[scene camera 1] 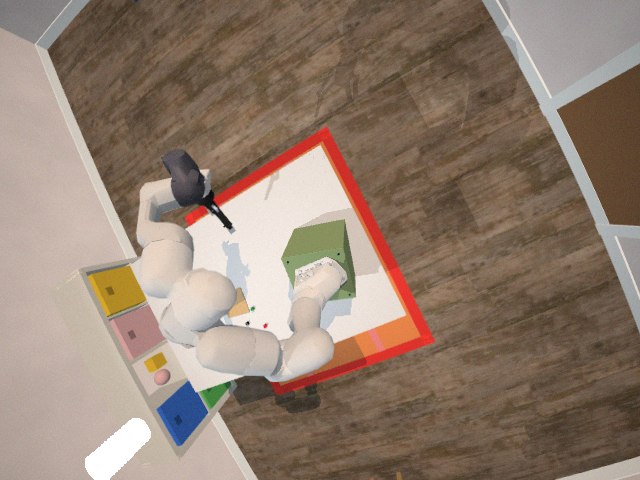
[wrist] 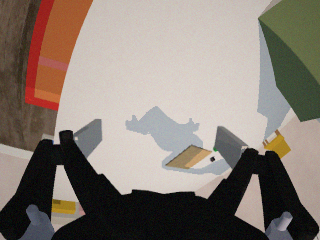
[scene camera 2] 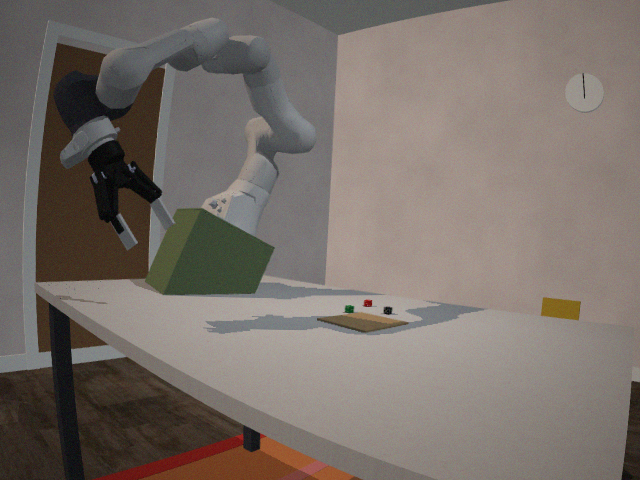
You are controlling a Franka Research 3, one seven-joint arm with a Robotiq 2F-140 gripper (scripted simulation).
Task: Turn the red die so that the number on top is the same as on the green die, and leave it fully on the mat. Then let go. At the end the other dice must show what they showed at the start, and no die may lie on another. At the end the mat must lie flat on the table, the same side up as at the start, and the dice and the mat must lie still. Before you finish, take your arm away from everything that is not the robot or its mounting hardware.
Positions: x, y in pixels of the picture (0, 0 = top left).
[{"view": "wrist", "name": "gripper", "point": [159, 133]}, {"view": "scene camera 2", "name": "gripper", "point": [152, 236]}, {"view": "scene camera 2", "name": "tan mat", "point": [363, 322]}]
